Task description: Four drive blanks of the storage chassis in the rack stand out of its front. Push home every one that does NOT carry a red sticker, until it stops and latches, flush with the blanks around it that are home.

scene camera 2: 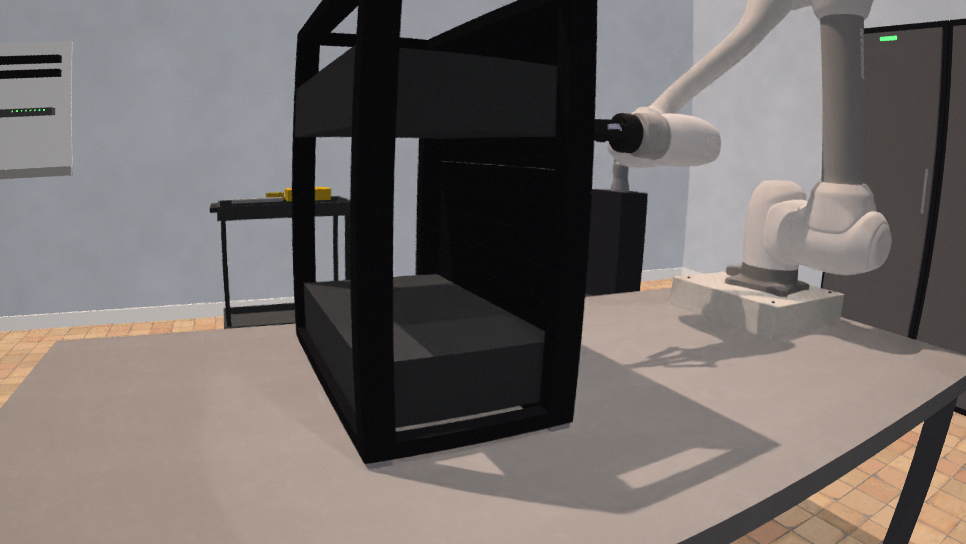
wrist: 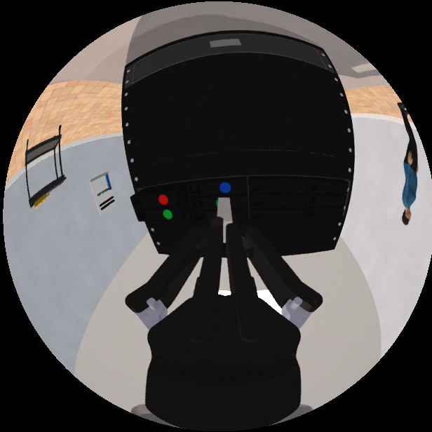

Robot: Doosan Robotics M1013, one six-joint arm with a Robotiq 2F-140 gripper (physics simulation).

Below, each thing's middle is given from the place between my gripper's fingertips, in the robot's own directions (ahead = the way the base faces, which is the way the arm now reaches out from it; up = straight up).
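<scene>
The black rack [scene camera 2: 493,318] is 10 mm to the left of my hand, 190 mm ahead of it and 120 mm below it.
</scene>
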